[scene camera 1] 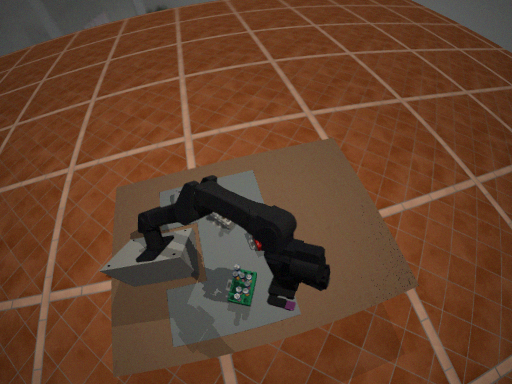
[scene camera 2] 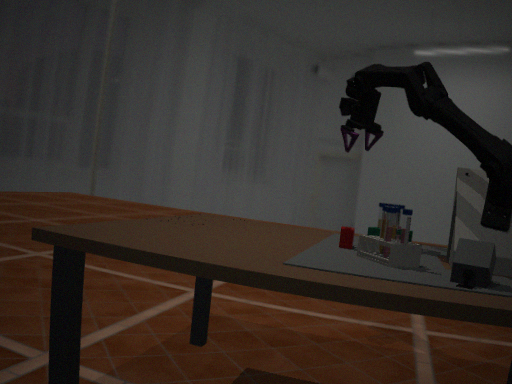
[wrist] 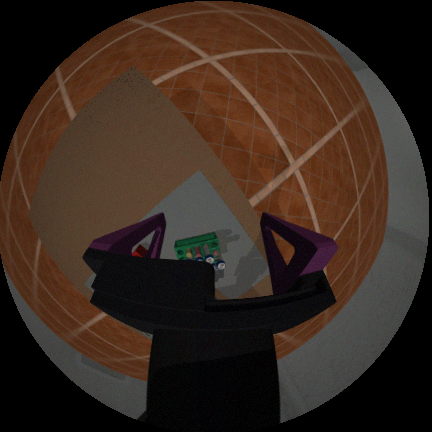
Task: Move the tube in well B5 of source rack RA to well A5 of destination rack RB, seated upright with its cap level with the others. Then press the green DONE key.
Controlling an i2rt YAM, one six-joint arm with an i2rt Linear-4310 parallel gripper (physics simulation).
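Places are measured from the arm's base along level axes (x back, y right, z up), in metres.
Where they show: gripper, between the fingertips: (scene camera 1: pixel 293 293) (scene camera 2: pixel 356 151) (wrist: pixel 212 217); arm's base, origin of its link: (scene camera 1: pixel 156 248) (scene camera 2: pixel 499 200).
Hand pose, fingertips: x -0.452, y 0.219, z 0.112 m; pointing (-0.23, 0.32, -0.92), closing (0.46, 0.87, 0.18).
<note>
Each offset is from my fingertips to the top centre of the thing. "spot": to the spot under its first point. Level surfaces: height alone.
A green rack {dx +0.156, dy -0.083, dz -0.232 m} (scene camera 1: pixel 254 285) (scene camera 2: pixel 373 231) (wrist: pixel 196 241) holds several upright tubes with blue-and-white caps {spot: dx +0.161, dy -0.058, dz -0.156 m} (scene camera 1: pixel 239 289) {spot: dx +0.162, dy -0.148, dz -0.162 m} (scene camera 2: pixel 392 206) {spot: dx +0.142, dy -0.050, dz -0.157 m} (wrist: pixel 210 260). A white rack (scene camera 1: pixel 221 219) (scene camera 2: pixel 405 256) is partly hidden by the arm in scene camera 1; in scene camera 2 it stands in front of the tubes. Rack labels and well letters cannot be read, so B5 and A5 cannot be told. The green DONE key does not show. My gripper (scene camera 1: pixel 284 302) (scene camera 2: pixel 358 149) (wrist: pixel 212 217) is open and empty, high above the mat, beside the green rack in scene camera 1.
A red object {dx +0.070, dy -0.273, dz -0.232 m} (scene camera 1: pixel 257 244) (scene camera 2: pixel 346 237) (wrist: pixel 139 251) stands near the racks. A small grey box {dx +0.403, dy -0.521, dz -0.198 m} (scene camera 2: pixel 472 262) sits at the right in scene camera 2. A large pale block (scene camera 1: pixel 150 272) stands at the arm's base. The grey mat {dz -0.282 m} (scene camera 1: pixel 200 325) (wrist: pixel 195 200) lies on the brown table {dz -0.285 m} (scene camera 1: pixel 320 200) (scene camera 2: pixel 175 240).
</note>
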